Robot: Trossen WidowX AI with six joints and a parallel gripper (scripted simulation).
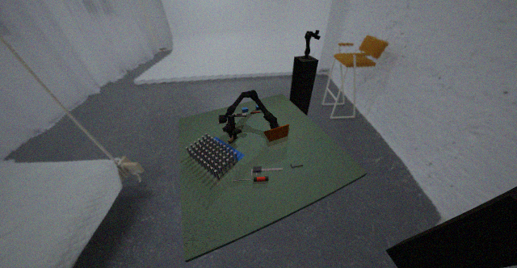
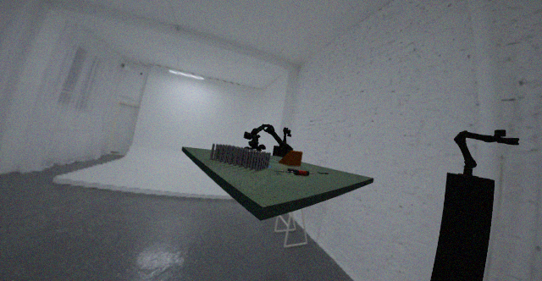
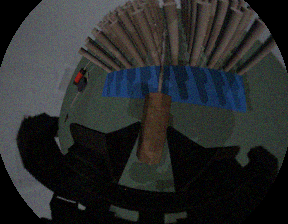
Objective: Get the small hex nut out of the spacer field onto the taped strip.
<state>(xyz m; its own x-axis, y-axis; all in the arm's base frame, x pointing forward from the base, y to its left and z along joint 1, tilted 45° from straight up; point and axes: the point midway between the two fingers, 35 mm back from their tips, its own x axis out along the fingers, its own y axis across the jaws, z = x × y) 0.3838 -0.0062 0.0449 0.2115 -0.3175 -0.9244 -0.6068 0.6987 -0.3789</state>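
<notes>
Right now the blue taped strip is 7 cm ahead of my gripper tip, 5 cm to the left of it and 4 cm below it. Also, from my gripper tip: hook tool 8 cm ahead, 6 cm to the left; dark piece 41 cm behind, 39 cm to the left, 3 cm below.
</notes>
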